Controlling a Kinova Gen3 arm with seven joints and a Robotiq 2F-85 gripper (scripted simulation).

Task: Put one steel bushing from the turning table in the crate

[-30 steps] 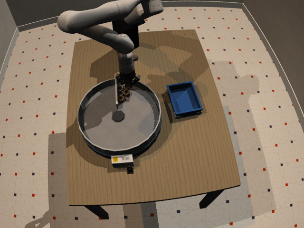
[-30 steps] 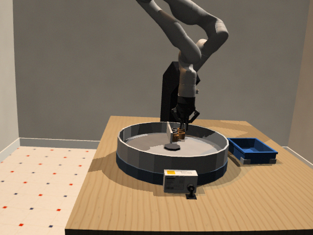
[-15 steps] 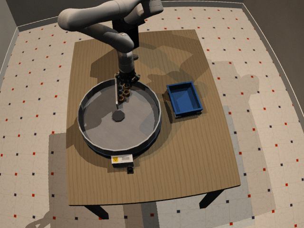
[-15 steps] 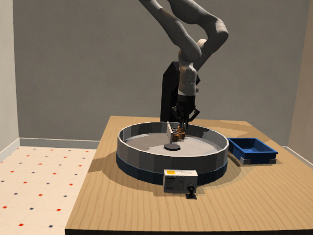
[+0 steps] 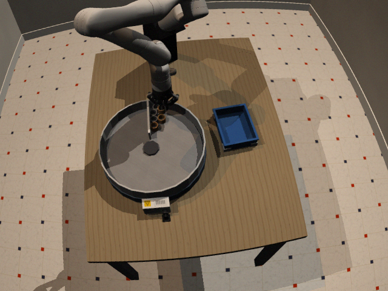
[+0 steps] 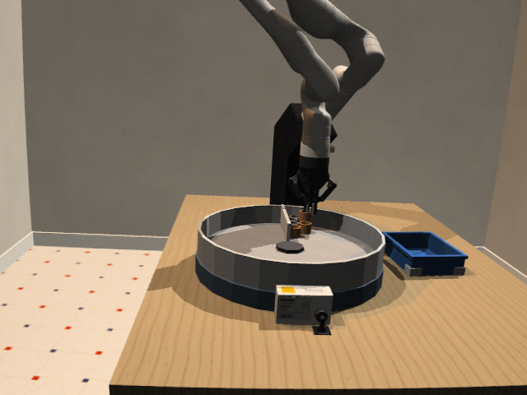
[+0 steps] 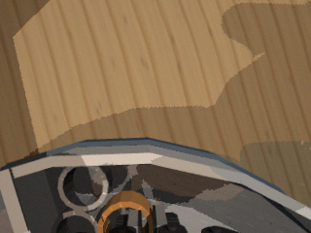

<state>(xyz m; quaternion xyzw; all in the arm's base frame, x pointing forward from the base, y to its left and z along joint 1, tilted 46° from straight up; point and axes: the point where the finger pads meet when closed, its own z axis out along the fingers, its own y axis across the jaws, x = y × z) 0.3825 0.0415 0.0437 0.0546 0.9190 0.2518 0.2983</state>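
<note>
Now: the turning table 17 cm ahead of my hand, 1 cm to the right of it and 6 cm below it. From my hand the other things lie so: blue crate 2 cm behind, 29 cm to the left, 8 cm below.
</note>
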